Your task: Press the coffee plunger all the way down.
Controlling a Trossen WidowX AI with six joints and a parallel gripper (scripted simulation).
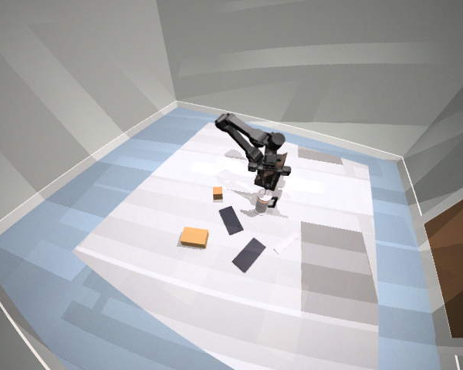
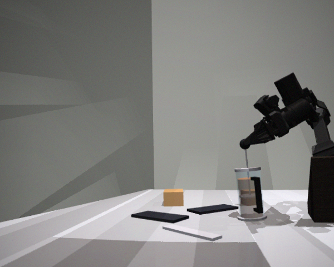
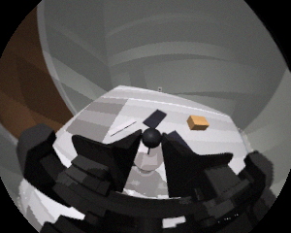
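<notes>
My gripper tip is now 20 mm past the glass coffee press, 10 mm to the right of it and 100 mm above it. Round my gripper tip: small orange block 30 mm behind, 250 mm to the right, 170 mm below.
</notes>
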